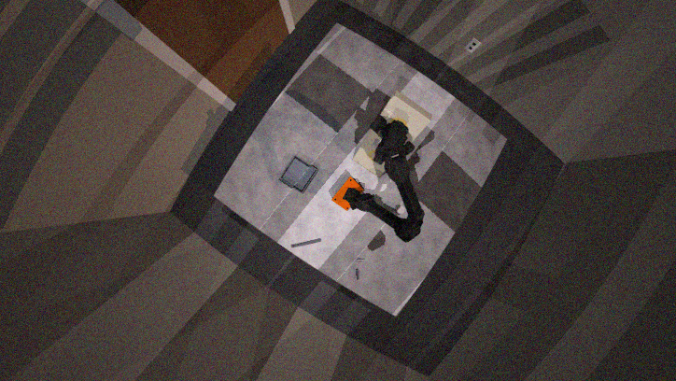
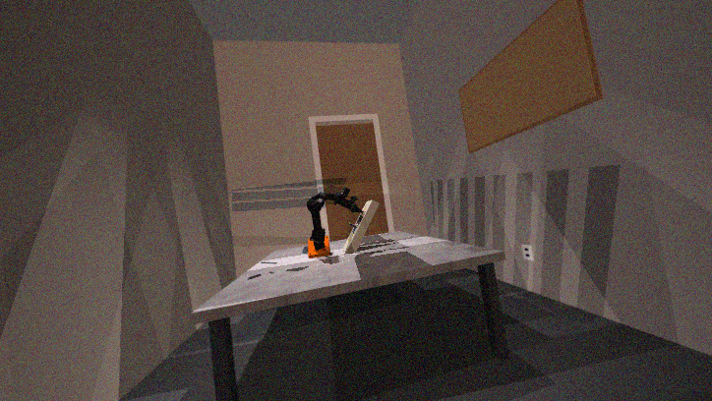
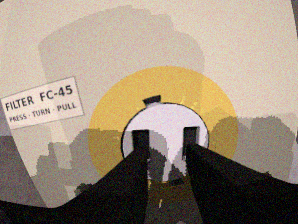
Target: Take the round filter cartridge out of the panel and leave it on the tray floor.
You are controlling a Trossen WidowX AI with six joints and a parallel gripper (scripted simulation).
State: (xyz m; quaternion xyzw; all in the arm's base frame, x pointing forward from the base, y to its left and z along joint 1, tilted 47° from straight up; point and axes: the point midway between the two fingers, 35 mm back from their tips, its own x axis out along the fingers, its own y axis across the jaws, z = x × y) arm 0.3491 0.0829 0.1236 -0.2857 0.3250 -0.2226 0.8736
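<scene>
Now: gripper tip 2 cm short of the round filter cartridge and 1 cm above it. The rest, counted from my gripper tip: grey square tray 38 cm behind, 32 cm to the left, 25 cm below; service panel 3 cm behind, 9 cm below.
</scene>
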